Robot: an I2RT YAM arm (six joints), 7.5 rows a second.
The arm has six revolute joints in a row. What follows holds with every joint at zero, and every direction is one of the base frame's.
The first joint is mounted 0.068 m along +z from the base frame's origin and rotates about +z.
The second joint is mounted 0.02 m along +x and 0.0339 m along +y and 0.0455 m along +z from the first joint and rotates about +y.
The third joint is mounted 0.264 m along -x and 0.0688 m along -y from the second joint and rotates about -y.
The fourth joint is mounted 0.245 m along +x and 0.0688 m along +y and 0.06 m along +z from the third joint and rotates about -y.
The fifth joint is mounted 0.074 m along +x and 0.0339 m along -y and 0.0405 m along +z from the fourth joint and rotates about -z.
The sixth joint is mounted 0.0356 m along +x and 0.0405 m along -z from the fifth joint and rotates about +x.
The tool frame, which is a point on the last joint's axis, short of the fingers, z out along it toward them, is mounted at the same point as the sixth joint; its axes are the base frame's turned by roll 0, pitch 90 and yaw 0 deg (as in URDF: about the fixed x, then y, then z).
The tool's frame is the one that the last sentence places.
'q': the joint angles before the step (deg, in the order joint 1, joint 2, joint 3, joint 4, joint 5, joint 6). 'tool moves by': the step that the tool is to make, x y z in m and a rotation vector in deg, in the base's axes. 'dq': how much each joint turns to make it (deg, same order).
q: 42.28 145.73 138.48 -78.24 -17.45 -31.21
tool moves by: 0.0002 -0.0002 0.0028 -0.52 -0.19 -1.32
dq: 0.01 0.00 0.66 -0.47 0.62 1.34
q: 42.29 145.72 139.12 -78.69 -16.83 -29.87
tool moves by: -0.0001 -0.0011 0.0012 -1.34 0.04 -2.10
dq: -0.01 0.00 0.34 -0.68 1.13 2.09
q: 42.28 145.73 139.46 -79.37 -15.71 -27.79
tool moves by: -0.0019 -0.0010 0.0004 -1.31 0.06 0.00
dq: 0.13 -0.13 -0.08 -0.95 0.93 0.07
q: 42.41 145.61 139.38 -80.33 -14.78 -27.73
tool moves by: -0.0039 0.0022 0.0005 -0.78 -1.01 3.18
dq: 0.57 -0.15 -0.12 -0.50 1.11 -2.76
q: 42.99 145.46 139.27 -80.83 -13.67 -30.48
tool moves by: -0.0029 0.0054 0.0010 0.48 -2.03 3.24
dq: 0.75 -0.21 -0.18 1.17 0.89 -2.62
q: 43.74 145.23 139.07 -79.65 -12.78 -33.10
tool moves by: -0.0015 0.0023 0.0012 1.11 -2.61 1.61
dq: 0.37 -1.71 -2.96 3.62 0.89 -1.36
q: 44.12 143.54 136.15 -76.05 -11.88 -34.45
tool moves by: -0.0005 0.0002 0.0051 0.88 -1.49 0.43
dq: 0.08 -1.14 -1.01 1.47 0.36 -0.41
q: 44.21 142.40 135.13 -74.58 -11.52 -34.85
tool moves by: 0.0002 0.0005 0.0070 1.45 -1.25 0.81
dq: 0.00 -0.84 -0.06 0.97 -0.29 -0.79
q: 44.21 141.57 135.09 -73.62 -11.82 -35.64
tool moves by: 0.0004 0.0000 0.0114 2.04 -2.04 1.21
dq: -0.05 -1.31 0.00 1.31 -0.29 -1.26
